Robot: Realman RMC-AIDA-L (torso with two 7-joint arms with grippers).
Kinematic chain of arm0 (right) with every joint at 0, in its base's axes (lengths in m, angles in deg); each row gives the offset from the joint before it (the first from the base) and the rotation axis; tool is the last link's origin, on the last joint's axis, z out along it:
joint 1: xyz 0 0 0.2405 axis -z
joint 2: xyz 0 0 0 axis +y
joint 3: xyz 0 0 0.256 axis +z
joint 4: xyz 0 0 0 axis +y
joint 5: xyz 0 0 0.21 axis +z
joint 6: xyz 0 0 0 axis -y
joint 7: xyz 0 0 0.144 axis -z
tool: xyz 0 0 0
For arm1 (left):
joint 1: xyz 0 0 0.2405 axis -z
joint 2: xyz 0 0 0 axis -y
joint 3: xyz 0 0 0.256 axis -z
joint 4: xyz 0 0 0 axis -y
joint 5: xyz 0 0 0.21 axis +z
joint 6: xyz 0 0 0 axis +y
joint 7: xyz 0 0 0.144 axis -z
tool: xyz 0 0 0
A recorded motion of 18 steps. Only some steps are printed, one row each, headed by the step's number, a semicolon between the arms.
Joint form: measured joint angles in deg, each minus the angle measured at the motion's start. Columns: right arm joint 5, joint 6, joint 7, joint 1, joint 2, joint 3, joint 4; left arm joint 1, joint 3, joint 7, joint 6, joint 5, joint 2, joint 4.
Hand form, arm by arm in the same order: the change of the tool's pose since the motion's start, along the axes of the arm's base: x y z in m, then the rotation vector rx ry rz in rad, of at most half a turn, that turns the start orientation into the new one. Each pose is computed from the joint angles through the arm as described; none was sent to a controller.
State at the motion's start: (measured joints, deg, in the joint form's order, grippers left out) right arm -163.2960 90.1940 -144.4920 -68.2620 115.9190 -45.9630 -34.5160; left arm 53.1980 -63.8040 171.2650 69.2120 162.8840 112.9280 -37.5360
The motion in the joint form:
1: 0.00 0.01 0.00 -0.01 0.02 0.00 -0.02; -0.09 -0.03 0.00 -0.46 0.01 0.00 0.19
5: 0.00 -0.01 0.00 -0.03 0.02 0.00 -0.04; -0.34 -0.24 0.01 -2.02 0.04 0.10 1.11
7: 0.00 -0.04 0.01 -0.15 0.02 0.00 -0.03; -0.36 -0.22 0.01 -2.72 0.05 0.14 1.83
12: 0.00 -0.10 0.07 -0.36 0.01 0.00 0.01; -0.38 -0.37 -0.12 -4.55 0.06 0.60 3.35
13: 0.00 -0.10 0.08 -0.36 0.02 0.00 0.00; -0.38 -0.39 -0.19 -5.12 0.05 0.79 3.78
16: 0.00 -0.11 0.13 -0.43 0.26 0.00 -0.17; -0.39 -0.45 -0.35 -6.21 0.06 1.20 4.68
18: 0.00 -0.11 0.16 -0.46 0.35 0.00 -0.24; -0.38 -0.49 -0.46 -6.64 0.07 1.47 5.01
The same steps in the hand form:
1: -0.0002 0.0000 -0.0001 -0.0002 0.0001 0.0003; -0.0012 0.0002 -0.0002 0.0041 0.0007 -0.0009
5: -0.0004 0.0001 0.0000 0.0004 0.0002 0.0010; -0.0056 0.0000 -0.0026 0.0129 0.0035 -0.0017
7: -0.0012 0.0004 -0.0001 0.0006 0.0002 0.0034; -0.0080 -0.0005 -0.0042 0.0150 0.0034 0.0015
12: -0.0027 0.0010 -0.0001 0.0008 0.0001 0.0080; -0.0118 -0.0019 -0.0110 0.0157 0.0025 0.0010
13: -0.0027 0.0010 -0.0002 0.0007 0.0002 0.0083; -0.0127 -0.0024 -0.0134 0.0157 0.0014 0.0000
16: -0.0040 0.0006 -0.0015 -0.0011 0.0018 0.0123; -0.0146 -0.0039 -0.0185 0.0136 -0.0004 -0.0013
18: -0.0046 0.0005 -0.0020 -0.0018 0.0025 0.0141; -0.0148 -0.0047 -0.0214 0.0109 -0.0016 -0.0031

